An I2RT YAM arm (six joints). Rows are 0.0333 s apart.
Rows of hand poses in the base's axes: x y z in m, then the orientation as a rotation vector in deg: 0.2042, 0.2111, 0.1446, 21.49, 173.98, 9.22; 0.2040, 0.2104, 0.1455, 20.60, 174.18, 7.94; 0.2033, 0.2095, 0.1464, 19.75, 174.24, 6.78; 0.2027, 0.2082, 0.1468, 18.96, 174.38, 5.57; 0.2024, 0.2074, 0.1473, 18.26, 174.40, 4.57; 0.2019, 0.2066, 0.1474, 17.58, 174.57, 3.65; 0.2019, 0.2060, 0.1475, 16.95, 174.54, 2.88; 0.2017, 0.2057, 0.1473, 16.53, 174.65, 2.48; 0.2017, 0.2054, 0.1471, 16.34, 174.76, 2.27
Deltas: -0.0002, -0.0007, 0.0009, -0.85, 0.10, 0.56; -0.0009, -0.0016, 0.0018, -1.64, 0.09, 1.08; -0.0015, -0.0029, 0.0022, -2.44, 0.17, 1.57; -0.0018, -0.0037, 0.0027, -3.12, 0.14, 2.00; -0.0023, -0.0045, 0.0028, -3.73, 0.27, 2.43; -0.0023, -0.0051, 0.0029, -4.25, 0.21, 2.81; -0.0025, -0.0054, 0.0027, -4.52, 0.29, 3.08; -0.0025, -0.0057, 0.0025, -4.65, 0.39, 3.21
